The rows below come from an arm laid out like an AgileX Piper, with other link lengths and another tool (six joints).
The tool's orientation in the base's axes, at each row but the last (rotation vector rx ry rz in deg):
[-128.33, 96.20, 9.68]
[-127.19, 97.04, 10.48]
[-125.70, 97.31, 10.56]
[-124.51, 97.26, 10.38]
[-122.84, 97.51, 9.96]
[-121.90, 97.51, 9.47]
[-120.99, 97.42, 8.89]
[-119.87, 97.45, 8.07]
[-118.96, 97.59, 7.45]
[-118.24, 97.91, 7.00]
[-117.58, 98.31, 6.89]
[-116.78, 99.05, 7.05]
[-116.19, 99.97, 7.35]
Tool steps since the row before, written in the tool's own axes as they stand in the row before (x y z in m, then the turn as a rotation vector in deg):
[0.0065, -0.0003, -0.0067, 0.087, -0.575, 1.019]
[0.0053, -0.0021, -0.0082, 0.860, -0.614, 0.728]
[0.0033, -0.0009, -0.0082, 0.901, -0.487, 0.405]
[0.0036, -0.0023, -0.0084, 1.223, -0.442, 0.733]
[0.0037, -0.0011, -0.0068, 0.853, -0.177, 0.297]
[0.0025, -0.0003, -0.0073, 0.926, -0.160, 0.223]
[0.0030, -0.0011, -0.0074, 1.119, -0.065, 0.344]
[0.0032, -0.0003, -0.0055, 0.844, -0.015, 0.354]
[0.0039, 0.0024, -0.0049, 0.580, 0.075, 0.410]
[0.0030, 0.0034, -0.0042, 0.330, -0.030, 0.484]
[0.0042, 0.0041, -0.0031, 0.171, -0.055, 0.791]
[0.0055, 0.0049, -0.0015, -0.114, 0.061, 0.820]
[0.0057, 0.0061, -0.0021, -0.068, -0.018, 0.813]
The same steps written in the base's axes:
[0.0015, -0.0081, 0.0044, 0.678, 0.404, -0.868]
[0.0026, -0.0072, 0.0064, 0.902, -0.391, -0.824]
[0.0008, -0.0057, 0.0067, 0.755, -0.571, -0.563]
[0.0021, -0.0059, 0.0071, 0.838, -0.751, -0.980]
[0.0010, -0.0057, 0.0052, 0.428, -0.629, -0.518]
[-0.0003, -0.0050, 0.0059, 0.418, -0.727, -0.479]
[0.0005, -0.0054, 0.0059, 0.396, -0.870, -0.679]
[0.0000, -0.0050, 0.0039, 0.284, -0.624, -0.606]
[-0.0024, -0.0058, 0.0024, 0.149, -0.374, -0.590]
[-0.0035, -0.0048, 0.0017, 0.208, -0.105, -0.538]
[-0.0037, -0.0055, 0.0001, 0.265, 0.165, -0.749]
[-0.0039, -0.0061, -0.0020, 0.102, 0.425, -0.706]
[-0.0052, -0.0066, -0.0019, 0.185, 0.387, -0.694]

